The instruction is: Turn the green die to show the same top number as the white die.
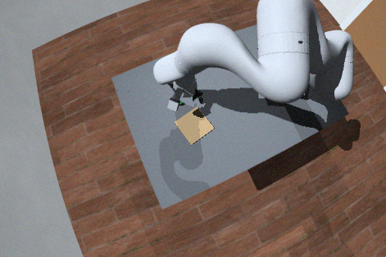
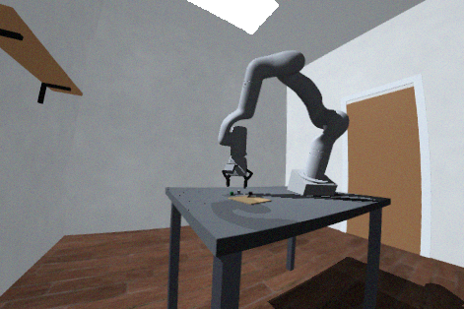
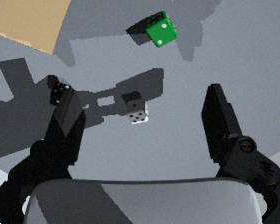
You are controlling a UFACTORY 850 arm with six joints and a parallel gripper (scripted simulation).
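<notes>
Right now my hand is 40 mm short of the green die, 20 mm to the right of it and 40 mm above it. Round my hand: black die: 70 mm behind, 40 mm to the left, 40 mm below; then white die: 30 mm behind, 30 mm to the right, 40 mm below; then mat: 20 mm ahead, 150 mm to the left, 40 mm below.
</notes>
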